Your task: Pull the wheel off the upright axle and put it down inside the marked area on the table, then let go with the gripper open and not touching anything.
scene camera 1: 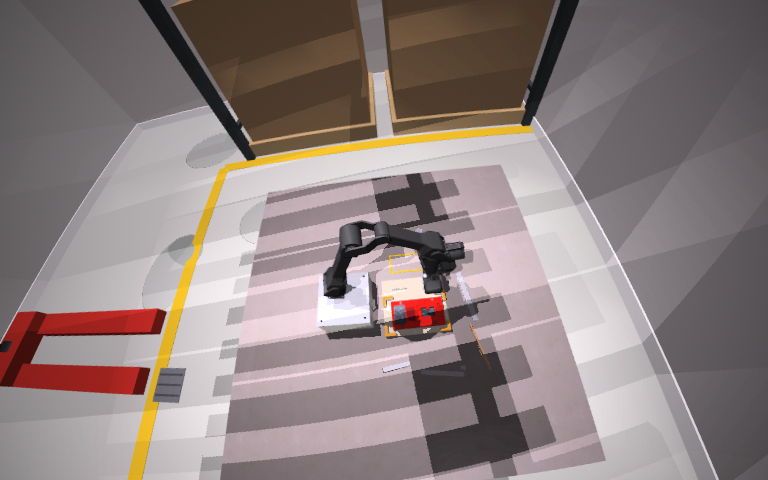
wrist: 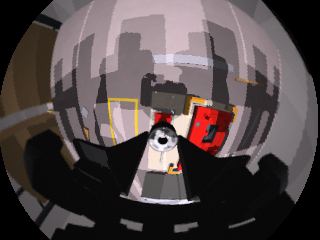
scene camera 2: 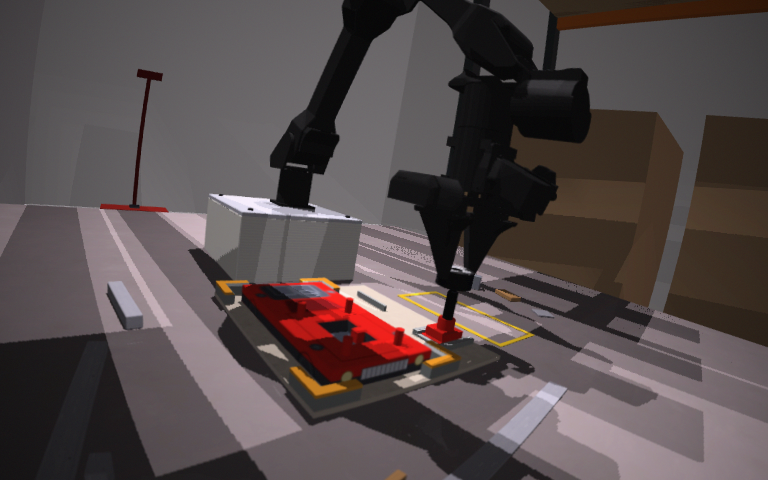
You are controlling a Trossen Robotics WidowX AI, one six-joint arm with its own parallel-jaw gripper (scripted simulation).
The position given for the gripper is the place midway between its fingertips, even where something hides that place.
The gripper (scene camera 2: 455, 277) carries a dark wheel.
The gripper is seen too in the wrist view (wrist: 162, 136).
